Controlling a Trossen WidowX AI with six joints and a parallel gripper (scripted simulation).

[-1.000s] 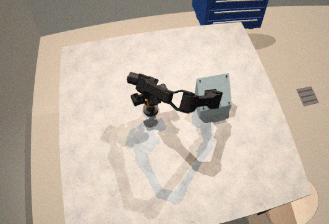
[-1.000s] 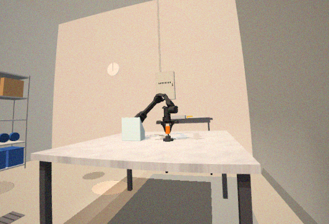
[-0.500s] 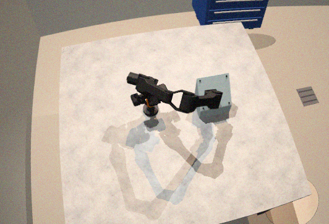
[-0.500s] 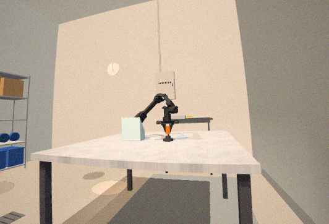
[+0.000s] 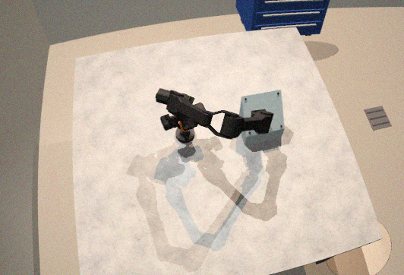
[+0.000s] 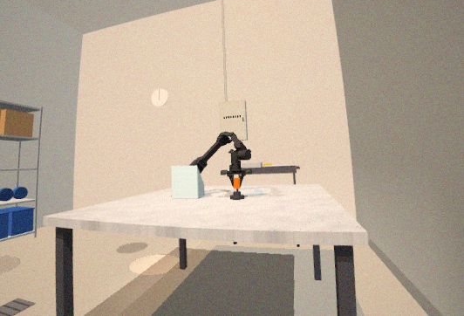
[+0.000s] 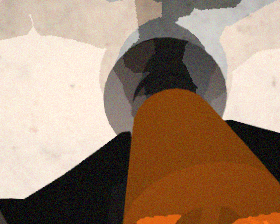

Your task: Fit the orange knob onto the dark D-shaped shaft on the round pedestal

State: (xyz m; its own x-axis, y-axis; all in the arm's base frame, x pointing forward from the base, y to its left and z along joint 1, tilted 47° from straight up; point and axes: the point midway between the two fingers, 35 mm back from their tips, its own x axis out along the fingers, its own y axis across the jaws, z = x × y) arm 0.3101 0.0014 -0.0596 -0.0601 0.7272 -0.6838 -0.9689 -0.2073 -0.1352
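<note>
My gripper tip is now 20 mm below the orange knob. The rest, counted from my gripper tip: round pedestal: 40 mm below.
</note>
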